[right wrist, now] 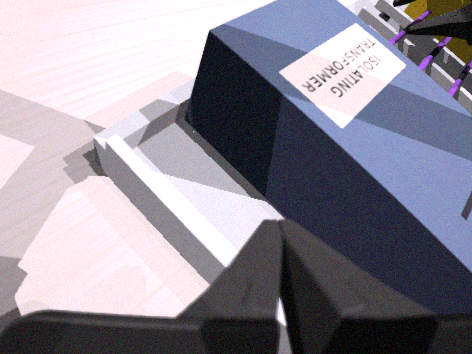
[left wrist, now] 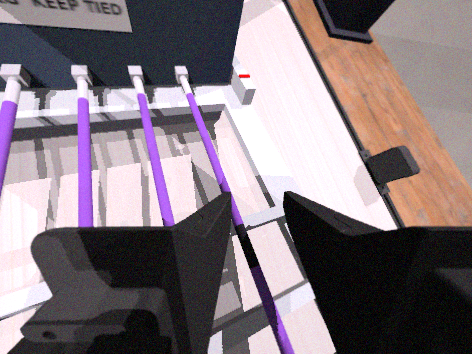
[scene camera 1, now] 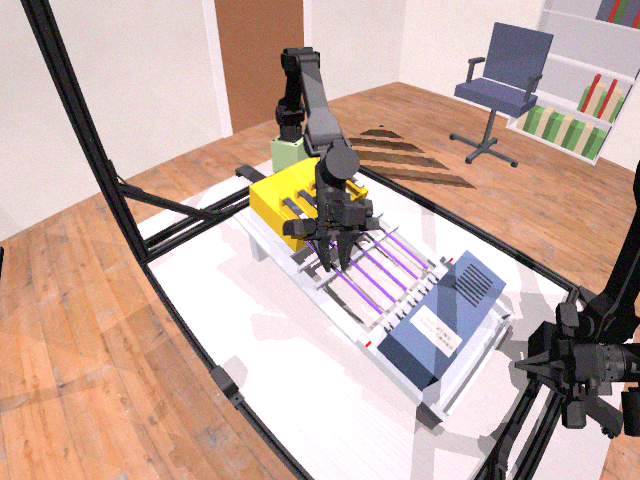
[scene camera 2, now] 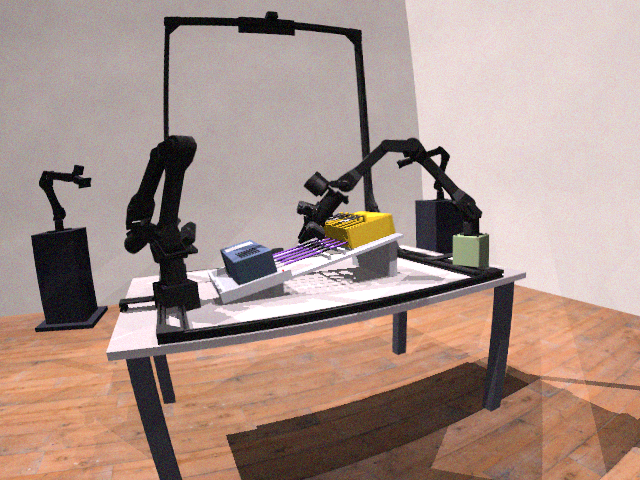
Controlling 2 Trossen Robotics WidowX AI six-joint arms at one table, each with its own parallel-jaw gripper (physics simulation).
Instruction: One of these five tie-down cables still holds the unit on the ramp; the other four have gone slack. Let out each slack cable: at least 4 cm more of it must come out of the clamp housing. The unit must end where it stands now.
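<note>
The blue unit (scene camera 1: 454, 310) (scene camera 2: 255, 268) (left wrist: 175, 35) (right wrist: 320, 175) rests at the low end of the white ramp (scene camera 1: 330, 312) (scene camera 2: 379, 244) (left wrist: 257, 150) (right wrist: 170, 200). The yellow clamp housing (scene camera 1: 273, 196) (scene camera 2: 372, 232) stands at its high end. Several purple cables run between them. My left gripper (scene camera 1: 336, 268) (scene camera 2: 303, 240) (left wrist: 257, 198) is open and empty. Below its fingertips, the rightmost cable (left wrist: 205, 137) in the left wrist view, with a black band, passes close by the left-hand fingertip. My left arm hides part of the housing. My right gripper (scene camera 1: 516, 364) (right wrist: 275, 233) is shut and empty, beside the unit's low end.
Red marks (scene camera 1: 368, 344) (left wrist: 244, 76) show on the ramp's side near the unit. White crossbars (scene camera 1: 328, 279) lie under the cables. A green block (scene camera 1: 284, 155) (scene camera 2: 470, 250) stands behind the housing. A black frame (scene camera 1: 178, 320) (scene camera 2: 310, 315) runs around the table.
</note>
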